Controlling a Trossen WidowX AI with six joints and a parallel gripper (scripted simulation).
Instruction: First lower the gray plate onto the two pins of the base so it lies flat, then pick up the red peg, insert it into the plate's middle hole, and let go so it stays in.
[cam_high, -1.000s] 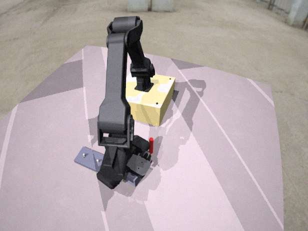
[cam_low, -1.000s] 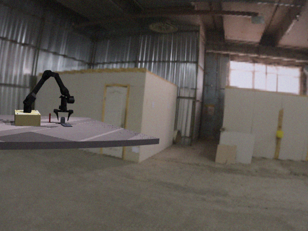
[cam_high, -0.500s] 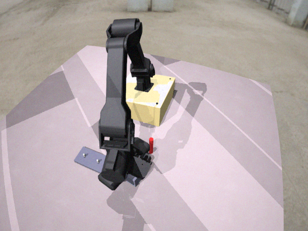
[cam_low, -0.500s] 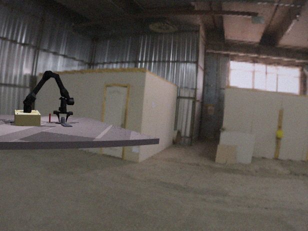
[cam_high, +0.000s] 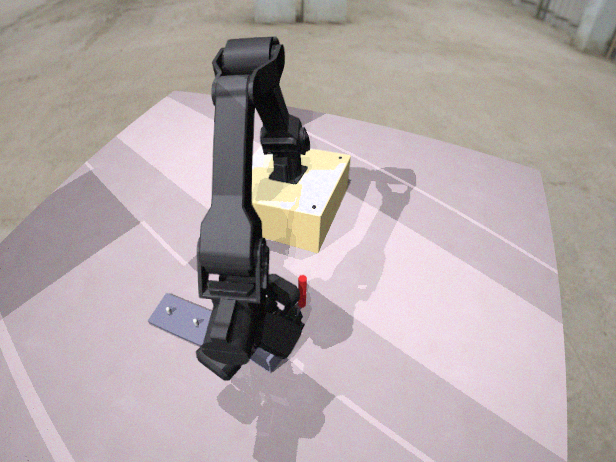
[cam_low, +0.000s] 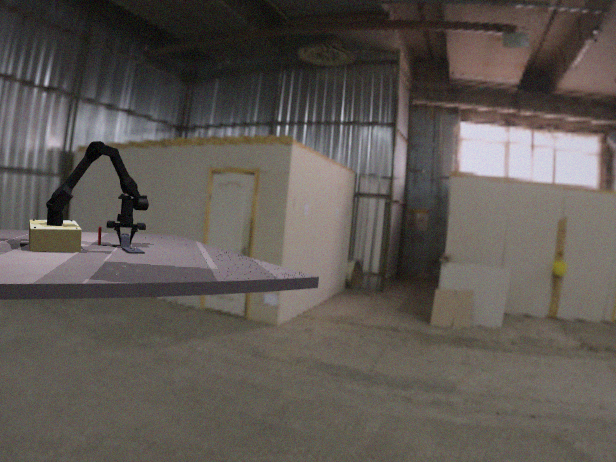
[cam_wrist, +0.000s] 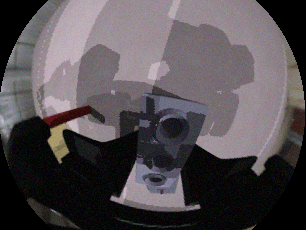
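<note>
Now: gripper tip 15 cm to the left of the base. The rest, counted from my gripper tip: gray plate: 3 cm above; then red peg: 12 cm behind, 4 cm to the left, 3 cm above.
</note>
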